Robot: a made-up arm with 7 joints.
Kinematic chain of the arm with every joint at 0, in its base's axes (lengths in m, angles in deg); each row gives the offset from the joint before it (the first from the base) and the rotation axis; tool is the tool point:
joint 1: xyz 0 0 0.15 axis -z
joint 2: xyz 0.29 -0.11 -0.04 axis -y
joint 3: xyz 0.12 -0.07 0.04 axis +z
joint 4: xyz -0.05 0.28 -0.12 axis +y
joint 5: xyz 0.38 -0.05 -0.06 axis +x
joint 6: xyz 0.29 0 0.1 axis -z
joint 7: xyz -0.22 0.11 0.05 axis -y
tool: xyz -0.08 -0.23 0
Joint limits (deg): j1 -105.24..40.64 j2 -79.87..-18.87 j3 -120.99..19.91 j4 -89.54..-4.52 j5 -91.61..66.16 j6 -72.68..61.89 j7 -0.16..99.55
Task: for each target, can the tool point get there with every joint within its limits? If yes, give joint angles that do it. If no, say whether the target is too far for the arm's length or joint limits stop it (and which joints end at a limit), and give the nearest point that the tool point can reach.
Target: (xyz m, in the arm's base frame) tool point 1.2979 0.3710 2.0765
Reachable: no: too far | nearest point 0.8468 0.2421 0.6401 | short by 1.511 m
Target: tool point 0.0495 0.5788 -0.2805
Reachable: yes | joints -90.93 -73.10 -31.84 -29.82 -48.27 10.05 16.42
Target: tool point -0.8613 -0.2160 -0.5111
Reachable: no: joint limits stop it (at a limit: joint 1, joint 2, joint 4, joint 5) | nearest point -0.4255 -0.5672 -0.3998 | short by 0.571 m
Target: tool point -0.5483 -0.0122 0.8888
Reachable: no: joint limits stop it (at a limit: joint 1, joint 2, joint 4, joint 5, joint 6, joint 7) | nearest point -0.2962 0.2591 0.7494 | short by 0.396 m
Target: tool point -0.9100 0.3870 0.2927
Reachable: no: joint limits stop it (at a limit: joint 1, joint 2, joint 3, joint 6, joint 7) | nearest point -0.5148 0.4498 0.1969 | short by 0.412 m
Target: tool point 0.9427 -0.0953 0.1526
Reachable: yes | joints -10.28 -27.26 -3.27 -50.98 25.89 -52.53 58.42
